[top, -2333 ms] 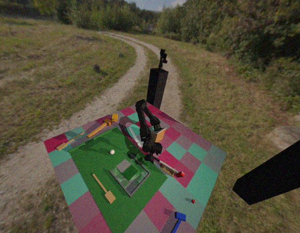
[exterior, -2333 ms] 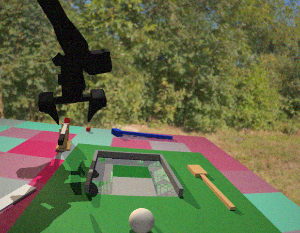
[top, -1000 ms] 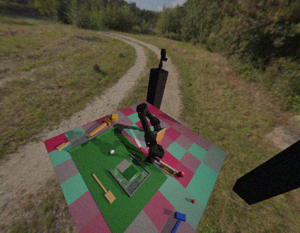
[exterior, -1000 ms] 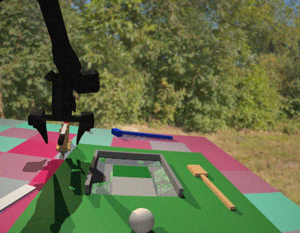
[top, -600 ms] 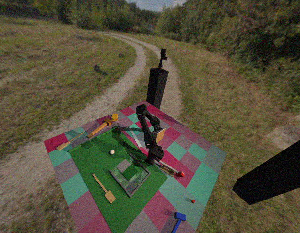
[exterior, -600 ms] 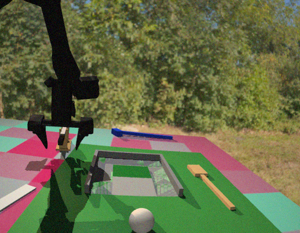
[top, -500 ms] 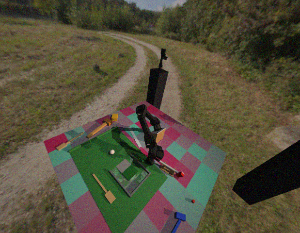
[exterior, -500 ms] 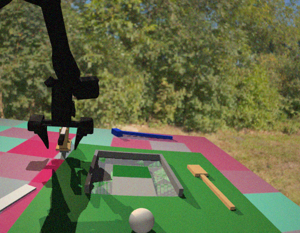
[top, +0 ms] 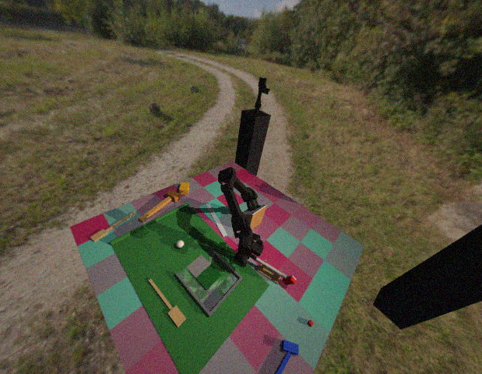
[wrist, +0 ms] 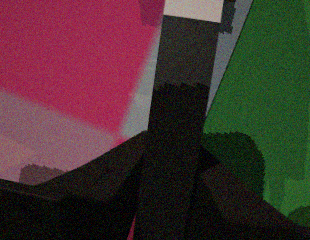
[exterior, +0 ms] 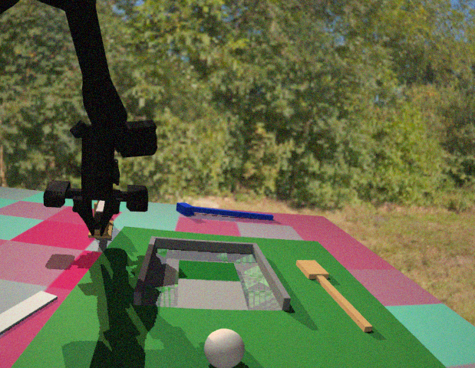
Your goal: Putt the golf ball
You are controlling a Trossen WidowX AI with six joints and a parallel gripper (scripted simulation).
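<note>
Right now the red putter is 11 cm to the left of my gripper tip, 4 cm behind it and 3 cm above it. Also, from my gripper tip: small red ball 39 cm to the left, 4 cm behind, 2 cm below; white golf ball 28 cm to the right, 27 cm ahead, 1 cm below.
</note>
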